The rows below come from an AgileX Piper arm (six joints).
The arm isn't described. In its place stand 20 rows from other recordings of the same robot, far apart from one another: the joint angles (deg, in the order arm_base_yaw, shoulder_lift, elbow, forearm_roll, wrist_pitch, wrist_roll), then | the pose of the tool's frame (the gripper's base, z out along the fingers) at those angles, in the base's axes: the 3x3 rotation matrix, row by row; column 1 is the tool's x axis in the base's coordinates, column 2 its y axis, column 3 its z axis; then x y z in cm.
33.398 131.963 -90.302 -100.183 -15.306 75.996 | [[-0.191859 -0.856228 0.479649], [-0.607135 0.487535 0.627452], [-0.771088 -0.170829 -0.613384]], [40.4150 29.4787 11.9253]
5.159 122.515 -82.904 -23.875 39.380 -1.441 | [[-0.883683 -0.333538 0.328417], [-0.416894 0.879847 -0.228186], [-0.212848 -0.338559 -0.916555]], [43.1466 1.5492 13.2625]
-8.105 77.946 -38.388 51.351 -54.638 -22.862 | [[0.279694 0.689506 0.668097], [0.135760 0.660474 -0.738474], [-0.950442 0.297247 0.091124]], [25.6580 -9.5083 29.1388]
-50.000 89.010 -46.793 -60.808 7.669 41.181 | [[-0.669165 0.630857 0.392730], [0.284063 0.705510 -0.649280], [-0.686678 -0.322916 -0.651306]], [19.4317 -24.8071 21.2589]
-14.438 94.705 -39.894 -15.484 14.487 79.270 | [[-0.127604 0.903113 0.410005], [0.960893 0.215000 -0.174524], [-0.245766 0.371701 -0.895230]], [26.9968 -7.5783 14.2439]
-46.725 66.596 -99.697 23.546 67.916 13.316 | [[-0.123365 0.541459 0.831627], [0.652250 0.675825 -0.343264], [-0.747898 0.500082 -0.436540]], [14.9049 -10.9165 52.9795]
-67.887 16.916 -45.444 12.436 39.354 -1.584 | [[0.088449 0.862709 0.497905], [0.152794 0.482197 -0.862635], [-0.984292 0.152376 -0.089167]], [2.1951 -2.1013 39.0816]
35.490 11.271 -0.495 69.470 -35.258 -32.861 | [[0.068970 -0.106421 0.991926], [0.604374 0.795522 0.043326], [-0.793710 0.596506 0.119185]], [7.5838 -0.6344 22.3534]
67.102 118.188 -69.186 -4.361 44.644 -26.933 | [[0.123494 -0.990593 0.058942], [-0.992332 -0.123578 0.002221], [0.005084 -0.058765 -0.998259]], [14.6629 33.4656 10.4436]
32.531 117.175 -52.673 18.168 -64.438 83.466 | [[-0.280785 -0.048031 0.958568], [0.958712 -0.060936 0.277774], [0.045069 0.996985 0.063158]], [34.8184 19.1722 15.7430]
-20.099 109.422 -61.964 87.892 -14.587 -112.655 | [[-0.782860 0.197989 0.589856], [-0.146346 0.862830 -0.483846], [-0.604742 -0.465107 -0.646501]], [36.3722 -15.7484 16.4597]
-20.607 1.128 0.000 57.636 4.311 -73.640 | [[-0.056372 0.287469 0.956130], [-0.274073 0.916408 -0.291685], [-0.960055 -0.278492 0.027128]], [5.6221 -1.4967 20.8488]
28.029 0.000 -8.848 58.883 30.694 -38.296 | [[-0.278627 -0.759854 0.587358], [0.143387 0.571810 0.807758], [-0.949635 0.309282 -0.050369]], [1.4437 5.2737 23.8379]
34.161 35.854 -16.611 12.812 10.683 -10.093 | [[-0.370903 -0.576301 0.728222], [-0.198940 0.815258 0.543854], [-0.907113 0.056844 -0.417031]], [10.1168 7.3174 24.1358]
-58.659 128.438 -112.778 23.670 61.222 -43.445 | [[-0.800719 0.372233 0.469353], [0.373752 0.922735 -0.094177], [-0.468144 0.100012 -0.877974]], [28.0044 -39.8286 21.5503]
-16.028 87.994 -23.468 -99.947 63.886 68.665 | [[-0.984298 0.146266 0.098816], [-0.048754 0.312759 -0.948581], [-0.169650 -0.938503 -0.300717]], [17.7006 -13.4587 17.4244]
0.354 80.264 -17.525 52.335 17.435 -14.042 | [[-0.799420 0.486196 0.352905], [0.579474 0.779047 0.239366], [-0.158551 0.395853 -0.904523]], [17.4837 2.2664 12.5238]
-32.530 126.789 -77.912 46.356 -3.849 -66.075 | [[-0.715019 0.346341 0.607285], [0.055065 0.893863 -0.444946], [-0.696933 -0.284705 -0.658201]], [38.9154 -25.3448 10.8175]
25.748 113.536 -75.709 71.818 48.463 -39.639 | [[-0.934329 -0.347575 0.078876], [-0.133008 0.545352 0.827587], [-0.330664 0.762747 -0.555768]], [34.1155 23.6388 19.8440]
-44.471 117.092 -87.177 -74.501 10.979 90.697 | [[-0.092000 0.866027 0.491460], [0.480882 0.470825 -0.739646], [-0.871945 0.168287 -0.459773]], [32.9923 -34.7289 22.9279]
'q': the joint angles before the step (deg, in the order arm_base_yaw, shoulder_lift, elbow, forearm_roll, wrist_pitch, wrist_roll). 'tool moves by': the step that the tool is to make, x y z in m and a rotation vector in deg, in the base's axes. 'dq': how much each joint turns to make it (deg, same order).
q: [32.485, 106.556, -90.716, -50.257, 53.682, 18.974]
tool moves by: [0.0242, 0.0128, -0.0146, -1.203, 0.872, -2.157]
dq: [-0.010, 6.962, -7.427, -0.136, 2.880, -0.011]
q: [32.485, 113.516, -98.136, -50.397, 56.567, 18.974]
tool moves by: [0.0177, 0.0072, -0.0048, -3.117, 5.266, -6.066]
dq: [0.000, 7.460, -12.103, 3.232, 11.595, -4.673]
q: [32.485, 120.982, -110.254, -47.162, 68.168, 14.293]
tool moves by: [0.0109, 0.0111, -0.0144, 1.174, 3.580, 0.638]
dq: [0.003, 4.554, -5.615, 4.022, 1.798, -3.295]
